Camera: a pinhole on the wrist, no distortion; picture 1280 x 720 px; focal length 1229.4 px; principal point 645.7 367.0 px. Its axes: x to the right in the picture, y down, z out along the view. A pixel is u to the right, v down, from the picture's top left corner.
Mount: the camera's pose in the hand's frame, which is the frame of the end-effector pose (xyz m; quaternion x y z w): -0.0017 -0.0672 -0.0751 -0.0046 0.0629 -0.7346 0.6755
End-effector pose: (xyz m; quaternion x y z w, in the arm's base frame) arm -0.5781 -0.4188 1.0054 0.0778 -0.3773 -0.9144 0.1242
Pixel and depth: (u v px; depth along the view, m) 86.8 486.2 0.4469
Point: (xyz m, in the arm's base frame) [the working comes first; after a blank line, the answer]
In the camera's frame: -0.2032 0.0433 0.4469

-0.7479 -0.2560 1.3333
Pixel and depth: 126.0 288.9 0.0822
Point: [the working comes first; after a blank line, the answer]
In the camera's frame: -0.0347 -0.0052 0.0822

-0.5906 -0.3864 0.9841
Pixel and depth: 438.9 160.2 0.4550
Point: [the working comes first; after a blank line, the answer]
In the camera's frame: -0.0765 -0.0765 0.4550

-0.6463 -0.1323 1.2637
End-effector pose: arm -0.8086 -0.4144 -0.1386 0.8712 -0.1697 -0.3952 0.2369
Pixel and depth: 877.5 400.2 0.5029
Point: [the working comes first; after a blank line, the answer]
In the camera's frame: 0.0948 0.0136 0.5029

-1.0742 -0.3832 -0.5202
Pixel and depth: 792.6 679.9 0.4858
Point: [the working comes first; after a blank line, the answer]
In the camera's frame: 0.0580 0.1236 0.4858

-0.9883 -0.4540 -0.5572
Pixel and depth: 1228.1 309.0 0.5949
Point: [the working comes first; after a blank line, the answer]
In the camera's frame: 0.2818 -0.0281 0.5949

-1.1466 -0.2239 -0.6408
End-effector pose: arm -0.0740 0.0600 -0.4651 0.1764 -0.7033 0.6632 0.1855
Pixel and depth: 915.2 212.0 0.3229
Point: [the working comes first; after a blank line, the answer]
In the camera's frame: 0.0708 -0.0407 0.3229

0.0157 -0.1927 -0.3463
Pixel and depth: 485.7 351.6 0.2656
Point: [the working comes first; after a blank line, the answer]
In the camera's frame: -0.0346 -0.0033 0.2656

-0.0712 -0.1344 -0.4157
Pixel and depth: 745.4 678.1 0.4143
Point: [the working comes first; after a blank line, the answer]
In the camera's frame: 0.0336 0.1048 0.4143

-0.1306 -0.2711 -0.2883
